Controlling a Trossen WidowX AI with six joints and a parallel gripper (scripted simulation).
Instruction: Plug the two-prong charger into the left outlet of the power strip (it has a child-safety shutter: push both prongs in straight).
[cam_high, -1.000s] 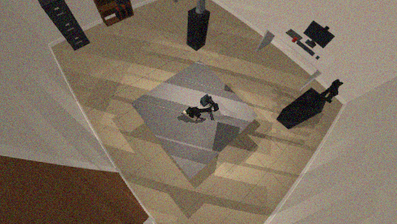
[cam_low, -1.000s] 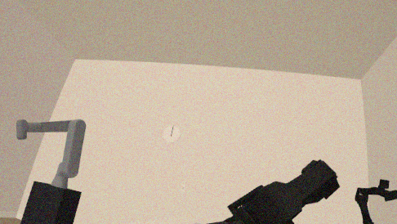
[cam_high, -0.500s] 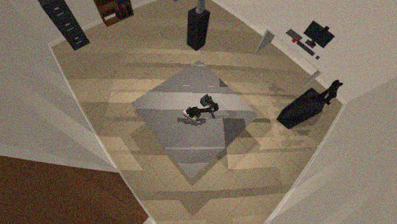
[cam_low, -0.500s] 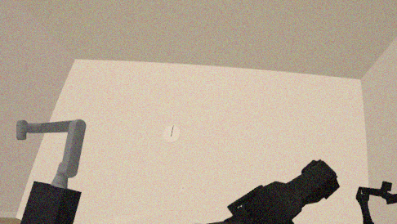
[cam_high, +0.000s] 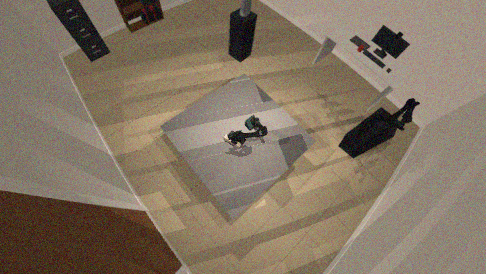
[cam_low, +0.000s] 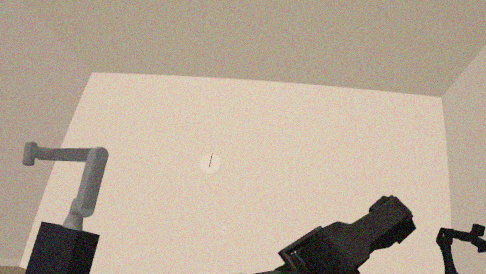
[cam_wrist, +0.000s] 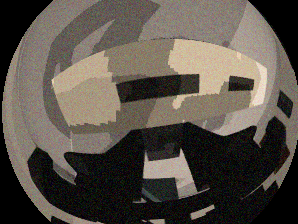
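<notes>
My gripper tip is now 20 mm short of the dark two-prong charger and 10 mm below it.
</notes>
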